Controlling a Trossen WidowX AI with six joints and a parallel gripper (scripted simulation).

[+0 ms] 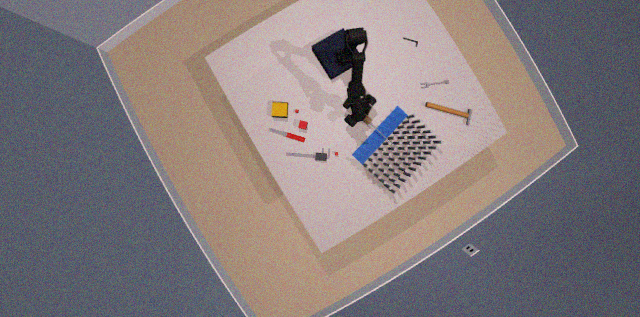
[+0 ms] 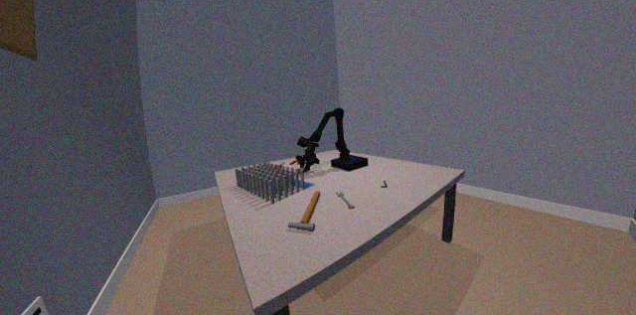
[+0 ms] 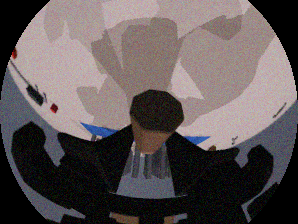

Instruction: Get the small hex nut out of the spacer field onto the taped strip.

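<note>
Now: the blue taped strip 12 cm ahead of my gripper tip, 6 cm to the left of it and 3 cm below it. Round my gripper tip: hex key (44 cm to the left, 31 cm behind, 3 cm below); red block (32 cm to the right, 8 cm behind, 1 cm below).
</note>
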